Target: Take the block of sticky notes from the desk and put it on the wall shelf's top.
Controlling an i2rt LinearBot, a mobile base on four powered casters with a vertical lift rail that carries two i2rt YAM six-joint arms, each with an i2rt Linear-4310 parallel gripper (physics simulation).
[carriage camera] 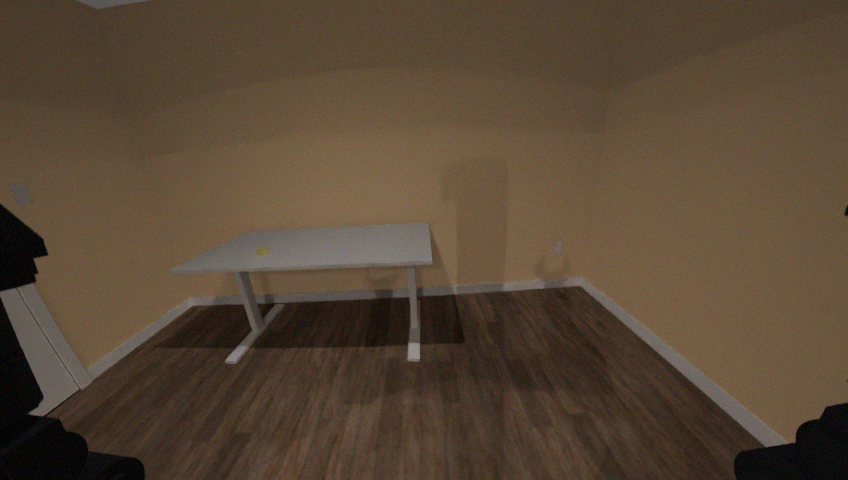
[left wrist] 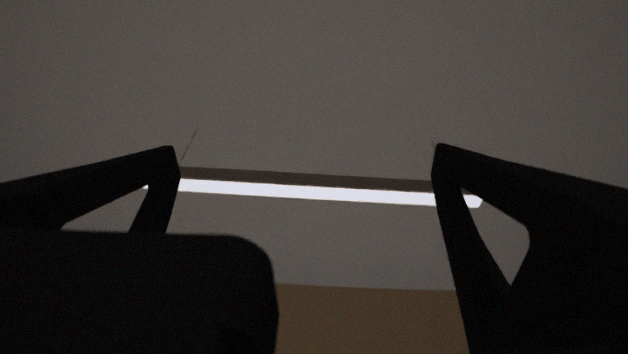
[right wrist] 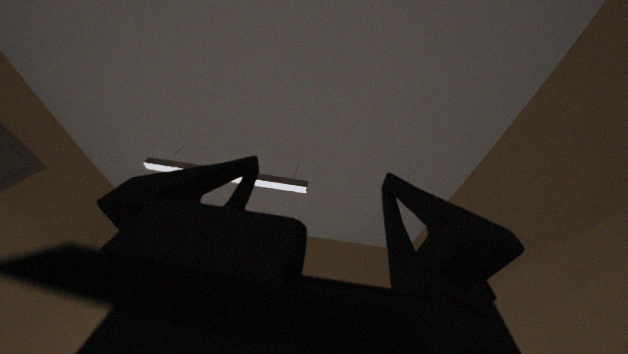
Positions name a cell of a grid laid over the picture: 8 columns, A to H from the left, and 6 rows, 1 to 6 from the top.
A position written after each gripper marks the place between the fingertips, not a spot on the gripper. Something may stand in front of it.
Observation:
In view: the left gripper (left wrist: D3), the right gripper (right wrist: E3), a white desk (carriage camera: D4) and a ceiling light (left wrist: C4).
The ceiling light also shows in the right wrist view (right wrist: D4).

